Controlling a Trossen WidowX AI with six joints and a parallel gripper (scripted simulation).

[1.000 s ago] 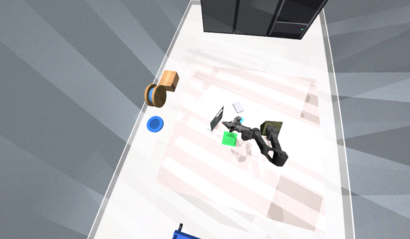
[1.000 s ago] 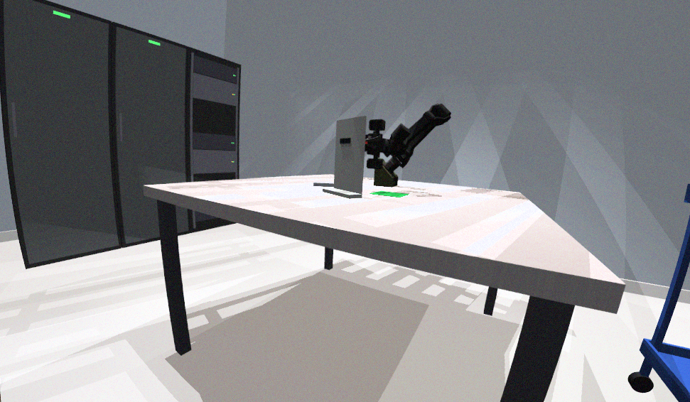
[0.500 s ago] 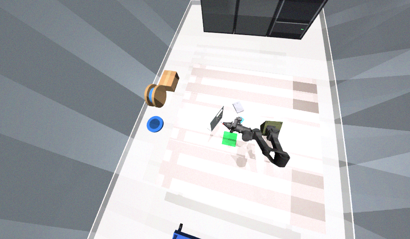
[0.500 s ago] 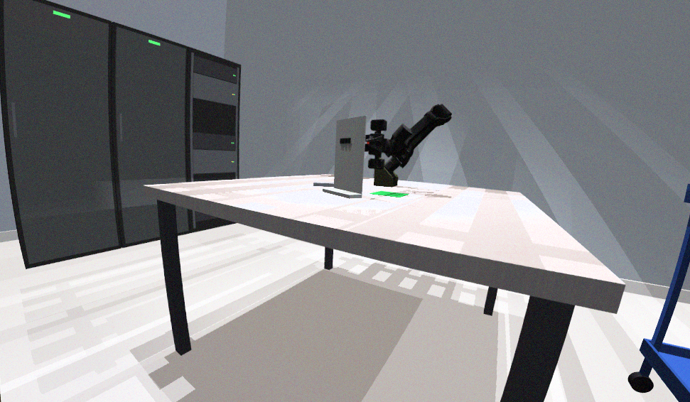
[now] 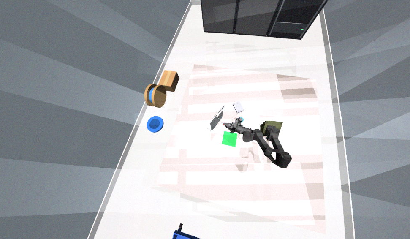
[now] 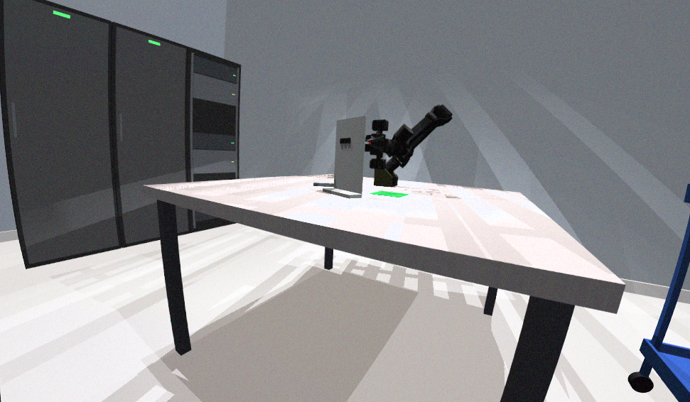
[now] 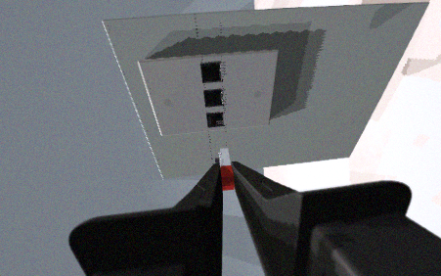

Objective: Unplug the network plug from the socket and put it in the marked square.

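Right now my gripper tip is 180 mm above the green marked square, 80 mm to the right of it and 80 mm past it. The rest, counted from my gripper tip: network plug: 10 mm ahead; then grey upright panel: 70 mm below, 60 mm to the right, 60 mm ahead.
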